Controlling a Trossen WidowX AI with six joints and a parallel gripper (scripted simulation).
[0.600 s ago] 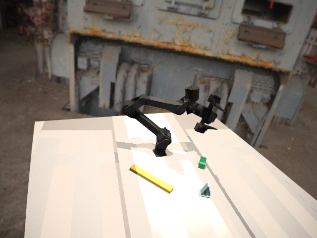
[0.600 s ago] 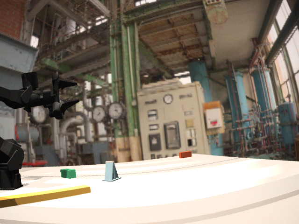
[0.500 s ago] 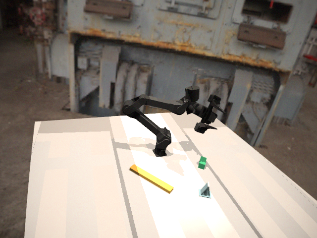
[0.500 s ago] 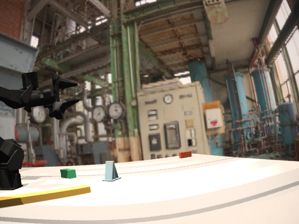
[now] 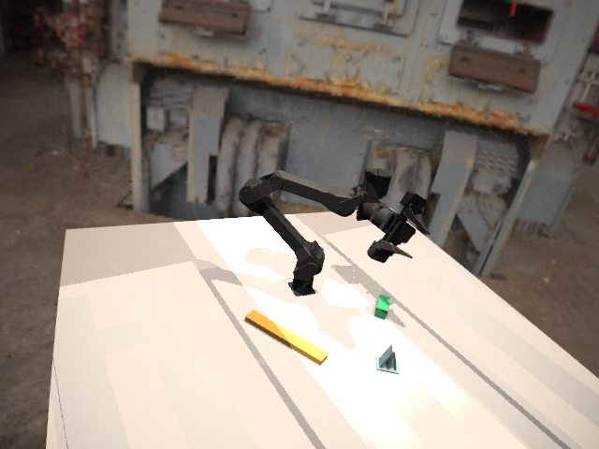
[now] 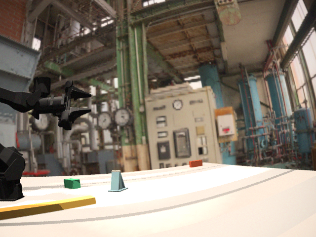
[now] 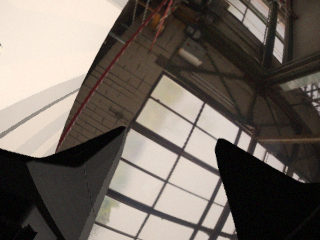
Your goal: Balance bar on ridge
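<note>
The bar is 8 cm behind my gripper tip, 26 cm to the right of it and 29 cm below it. From my gripper tip the other things lie so: green block 11 cm behind, 6 cm to the left, 29 cm below; then red block 48 cm ahead, 37 cm to the left, 29 cm below.
</note>
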